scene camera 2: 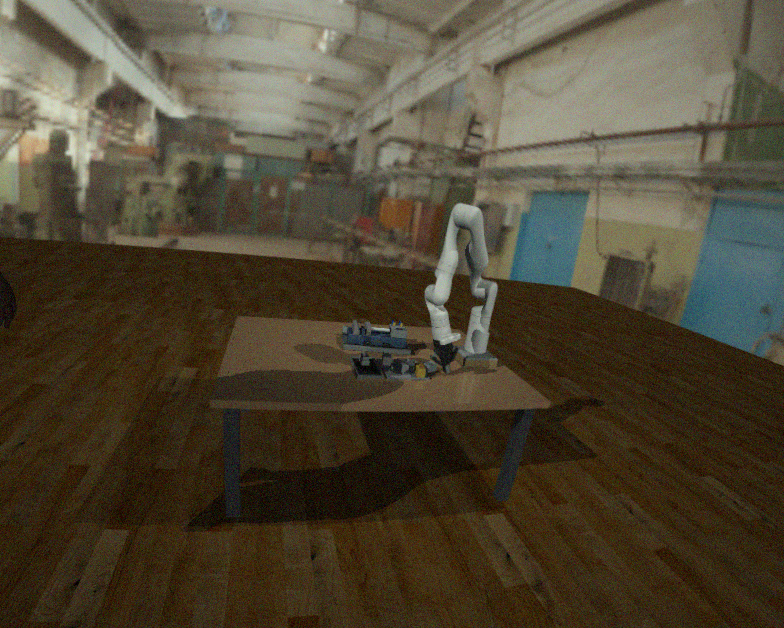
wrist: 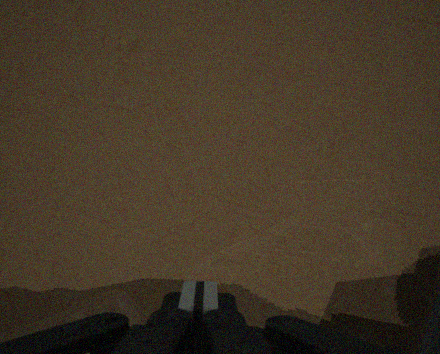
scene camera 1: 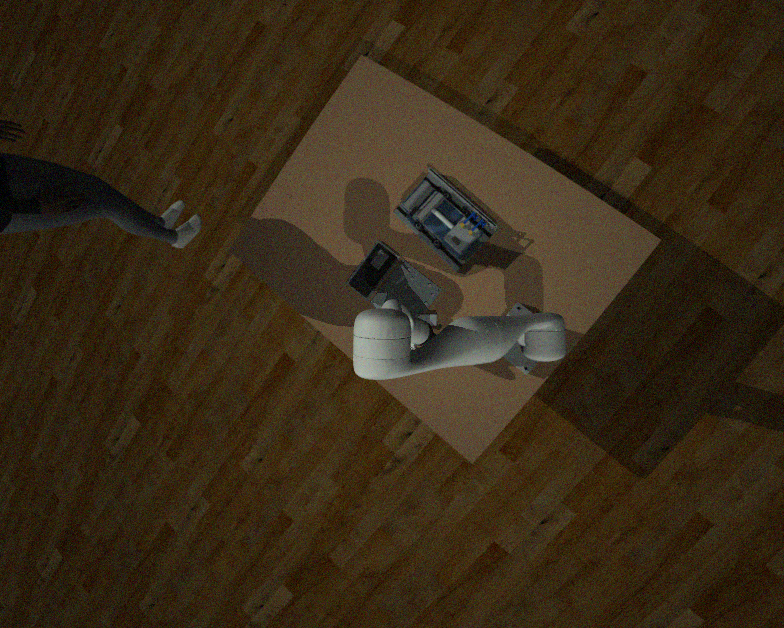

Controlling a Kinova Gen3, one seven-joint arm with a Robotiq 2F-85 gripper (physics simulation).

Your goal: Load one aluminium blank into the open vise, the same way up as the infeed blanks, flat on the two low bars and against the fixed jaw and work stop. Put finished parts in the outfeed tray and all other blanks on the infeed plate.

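Where they show: gripper, fingertip midpoint: [scene camera 2: 446, 372] [wrist: 200, 303]; arm's base, origin of the base link: [scene camera 2: 473, 350].
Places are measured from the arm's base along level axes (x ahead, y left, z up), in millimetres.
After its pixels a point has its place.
Note:
The vise [scene camera 1: 428, 212] @[x 451, y -180, z 51 mm] [scene camera 2: 374, 340] @[x 442, y -139, z 1 mm] is a blue and grey unit on the table; its bars and the seating of any blank are too small to tell. The dark outfeed tray [scene camera 1: 366, 278] @[x 559, y 102, z -35 mm] [scene camera 2: 370, 375] @[x 569, y 159, z -29 mm] lies beside the grey infeed plate [scene camera 1: 426, 289] @[x 353, y 35, z -32 mm] [scene camera 2: 416, 377] @[x 390, y 187, z -33 mm]. Grey pieces and a yellow piece [scene camera 2: 420, 370] @[x 378, y 188, z -4 mm] show at the plate in scene camera 2; which are blanks is unclear. My gripper [scene camera 2: 446, 370] @[x 239, y 164, z -30 mm] [wrist: 200, 303] @[x 239, y 164, z -30 mm] is shut with nothing between its fingertips, low over the table at the plate's right end in scene camera 2. The arm hides it in scene camera 1.
The wooden table [scene camera 1: 386, 117] @[x 784, y -438, z -41 mm] [scene camera 2: 287, 333] @[x 789, y -352, z -41 mm] carries the arm's base [scene camera 2: 479, 359] @[x 38, y 101, z -5 mm] behind and right of the plate in scene camera 2. The arm passes over the near side in scene camera 1. A person's legs [scene camera 1: 124, 209] show left of the table. Shadows cross the table.

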